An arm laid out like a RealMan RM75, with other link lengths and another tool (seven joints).
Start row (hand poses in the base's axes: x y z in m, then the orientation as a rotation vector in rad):
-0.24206, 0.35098, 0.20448, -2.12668, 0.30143, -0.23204
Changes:
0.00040, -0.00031, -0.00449, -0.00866, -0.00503, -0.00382
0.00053, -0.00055, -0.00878, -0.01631, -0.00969, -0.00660
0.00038, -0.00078, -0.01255, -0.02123, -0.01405, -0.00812
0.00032, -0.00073, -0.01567, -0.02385, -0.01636, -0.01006
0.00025, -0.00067, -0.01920, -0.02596, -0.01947, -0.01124
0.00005, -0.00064, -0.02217, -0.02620, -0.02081, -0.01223
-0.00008, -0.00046, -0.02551, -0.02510, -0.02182, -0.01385
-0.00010, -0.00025, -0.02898, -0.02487, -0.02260, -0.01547
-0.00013, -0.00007, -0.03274, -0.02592, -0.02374, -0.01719
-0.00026, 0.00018, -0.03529, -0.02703, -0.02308, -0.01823
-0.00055, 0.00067, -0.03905, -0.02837, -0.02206, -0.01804
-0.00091, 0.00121, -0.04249, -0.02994, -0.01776, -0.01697
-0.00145, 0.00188, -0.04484, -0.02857, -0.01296, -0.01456
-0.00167, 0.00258, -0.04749, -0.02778, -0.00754, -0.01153
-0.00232, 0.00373, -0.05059, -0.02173, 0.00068, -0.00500
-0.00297, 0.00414, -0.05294, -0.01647, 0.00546, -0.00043
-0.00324, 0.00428, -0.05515, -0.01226, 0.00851, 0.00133
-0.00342, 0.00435, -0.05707, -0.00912, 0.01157, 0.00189
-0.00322, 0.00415, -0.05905, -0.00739, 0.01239, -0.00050
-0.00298, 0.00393, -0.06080, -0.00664, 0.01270, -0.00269
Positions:
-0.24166, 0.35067, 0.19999, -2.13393, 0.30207, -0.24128
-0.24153, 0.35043, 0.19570, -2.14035, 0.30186, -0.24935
-0.24168, 0.35020, 0.19193, -2.14425, 0.30064, -0.25584
-0.24174, 0.35025, 0.18881, -2.14620, 0.30121, -0.25995
-0.24181, 0.35031, 0.18528, -2.14758, 0.30052, -0.26436
-0.24201, 0.35034, 0.18231, -2.14746, 0.30078, -0.26641
-0.24214, 0.35052, 0.17897, -2.14601, 0.30199, -0.26820
-0.24216, 0.35073, 0.17550, -2.14545, 0.30328, -0.26993
-0.24219, 0.35091, 0.17174, -2.14608, 0.30439, -0.27236
-0.24232, 0.35116, 0.16919, -2.14718, 0.30583, -0.27249
-0.24261, 0.35165, 0.16543, -2.14871, 0.30615, -0.27157
-0.24297, 0.35219, 0.16199, -2.15117, 0.30745, -0.26670
-0.24351, 0.35286, 0.15964, -2.15097, 0.30777, -0.25992
-0.24373, 0.35356, 0.15699, -2.15151, 0.30775, -0.25224
-0.24438, 0.35471, 0.15389, -2.14771, 0.30592, -0.23849
-0.24503, 0.35512, 0.15154, -2.14384, 0.30413, -0.22972
-0.24530, 0.35526, 0.14933, -2.14039, 0.30428, -0.22464
-0.24548, 0.35533, 0.14741, -2.13787, 0.30565, -0.22046
-0.24528, 0.35513, 0.14543, -2.13605, 0.30879, -0.22065
-0.24504, 0.35491, 0.14368, -2.13513, 0.31137, -0.22146

